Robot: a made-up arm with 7 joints. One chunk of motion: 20 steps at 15 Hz.
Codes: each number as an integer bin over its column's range. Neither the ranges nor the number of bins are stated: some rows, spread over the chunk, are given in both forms.
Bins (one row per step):
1: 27 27 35 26 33 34 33
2: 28 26 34 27 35 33 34
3: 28 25 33 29 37 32 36
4: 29 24 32 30 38 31 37
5: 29 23 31 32 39 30 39
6: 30 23 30 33 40 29 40
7: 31 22 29 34 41 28 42
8: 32 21 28 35 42 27 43
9: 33 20 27 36 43 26 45
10: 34 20 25 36 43 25 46
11: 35 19 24 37 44 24 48
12: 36 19 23 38 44 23 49
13: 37 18 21 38 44 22 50
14: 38 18 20 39 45 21 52
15: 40 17 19 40 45 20 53
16: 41 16 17 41 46 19 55
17: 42 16 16 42 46 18 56
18: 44 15 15 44 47 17 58
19: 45 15 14 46 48 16 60
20: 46 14 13 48 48 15 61
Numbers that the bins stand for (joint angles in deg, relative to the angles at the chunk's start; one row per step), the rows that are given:
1: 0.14 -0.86 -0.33 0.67 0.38 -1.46 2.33
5: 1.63 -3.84 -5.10 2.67 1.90 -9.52 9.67
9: 4.62 -6.08 -9.86 4.00 2.92 -17.59 17.00
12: 6.86 -6.83 -14.62 4.67 3.17 -23.63 21.89
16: 10.59 -9.06 -21.76 5.67 3.68 -31.70 29.22
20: 14.32 -10.56 -26.52 8.00 4.19 -39.76 36.56
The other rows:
2: 0.89 -1.60 -1.52 1.00 0.89 -3.48 3.56
3: 0.89 -2.35 -2.71 1.67 1.40 -5.49 6.00
4: 1.63 -3.10 -3.90 2.00 1.65 -7.51 7.22
6: 2.38 -3.84 -6.29 3.00 2.16 -11.54 10.89
7: 3.13 -4.59 -7.48 3.33 2.41 -13.56 13.33
8: 3.87 -5.33 -8.67 3.67 2.67 -15.57 14.56
10: 5.37 -6.08 -12.24 4.00 2.92 -19.60 18.22
11: 6.11 -6.83 -13.43 4.33 3.17 -21.62 20.67
13: 7.60 -7.57 -17.00 4.67 3.17 -25.65 23.11
14: 8.35 -7.57 -18.19 5.00 3.43 -27.67 25.56
15: 9.84 -8.32 -19.38 5.33 3.43 -29.68 26.78
17: 11.33 -9.06 -22.95 6.00 3.68 -33.71 30.44
18: 12.83 -9.81 -24.14 6.67 3.94 -35.73 32.89
19: 13.57 -9.81 -25.33 7.33 4.19 -37.75 35.33

